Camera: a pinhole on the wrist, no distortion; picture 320 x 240 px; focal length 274.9 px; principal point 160.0 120.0 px. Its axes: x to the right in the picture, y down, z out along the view. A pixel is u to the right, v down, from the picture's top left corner.
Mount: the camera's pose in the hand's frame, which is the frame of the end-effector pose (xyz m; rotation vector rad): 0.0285 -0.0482 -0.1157 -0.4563 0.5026 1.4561
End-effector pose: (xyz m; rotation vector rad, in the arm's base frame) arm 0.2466 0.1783 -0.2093 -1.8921 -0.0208 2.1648
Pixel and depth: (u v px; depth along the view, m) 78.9 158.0 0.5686
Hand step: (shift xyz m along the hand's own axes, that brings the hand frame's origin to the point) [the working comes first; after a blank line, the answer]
In the camera's frame: -0.1677 0.0786 0.5686

-0.0318 0.1488 0.4457
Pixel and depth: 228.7 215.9 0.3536
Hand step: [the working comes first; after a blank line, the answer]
In the camera's frame: 0.0884 0.1234 0.3536

-0.0741 0.2360 0.1225
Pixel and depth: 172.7 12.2 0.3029
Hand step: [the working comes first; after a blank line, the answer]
In the camera's frame: 0.0140 -0.1188 0.3029

0.1616 0.1303 0.1219
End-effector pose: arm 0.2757 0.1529 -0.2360 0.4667 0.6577 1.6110
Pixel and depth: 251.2 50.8 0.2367
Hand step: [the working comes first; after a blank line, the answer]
In the camera's frame: 0.0785 -0.0596 0.2367

0.1026 0.1485 0.0312
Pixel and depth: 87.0 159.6 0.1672
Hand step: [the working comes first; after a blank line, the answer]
In the camera's frame: -0.0444 0.0241 0.1672

0.0100 0.0138 0.0465
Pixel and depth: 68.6 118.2 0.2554
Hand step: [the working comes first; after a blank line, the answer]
In the camera's frame: -0.0849 -0.0017 0.2554

0.0379 0.0301 0.1416
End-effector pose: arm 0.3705 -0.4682 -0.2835 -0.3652 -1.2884 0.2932
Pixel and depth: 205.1 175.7 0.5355
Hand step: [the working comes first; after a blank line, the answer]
In the camera's frame: 0.0879 0.1085 0.5355

-0.0509 0.3397 0.2710
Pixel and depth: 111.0 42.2 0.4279
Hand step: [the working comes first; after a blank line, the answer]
In the camera's frame: -0.0763 -0.1211 0.4279

0.1654 0.1289 0.2761
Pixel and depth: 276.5 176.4 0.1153
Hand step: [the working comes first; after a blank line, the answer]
In the camera's frame: 0.0489 0.0237 0.1153

0.0125 0.0597 -0.0498
